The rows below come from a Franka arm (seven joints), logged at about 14 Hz.
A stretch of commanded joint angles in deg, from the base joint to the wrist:
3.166 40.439 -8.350 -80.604 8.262 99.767 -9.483
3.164 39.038 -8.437 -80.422 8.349 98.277 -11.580
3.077 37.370 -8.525 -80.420 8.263 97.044 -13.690
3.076 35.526 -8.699 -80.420 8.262 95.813 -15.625
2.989 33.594 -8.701 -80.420 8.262 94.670 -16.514
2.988 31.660 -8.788 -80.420 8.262 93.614 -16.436
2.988 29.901 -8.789 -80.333 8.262 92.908 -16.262
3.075 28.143 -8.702 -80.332 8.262 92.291 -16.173
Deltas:
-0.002 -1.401 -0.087 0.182 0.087 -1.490 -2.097
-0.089 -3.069 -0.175 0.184 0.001 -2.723 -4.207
-0.090 -4.913 -0.349 0.184 0.000 -3.954 -6.142
-0.177 -6.845 -0.351 0.184 0.000 -5.097 -7.031
-0.178 -8.779 -0.438 0.184 0.000 -6.153 -6.953
-0.178 -10.538 -0.439 0.271 0.000 -6.859 -6.779
-0.091 -12.296 -0.352 0.272 0.000 -7.476 -6.690

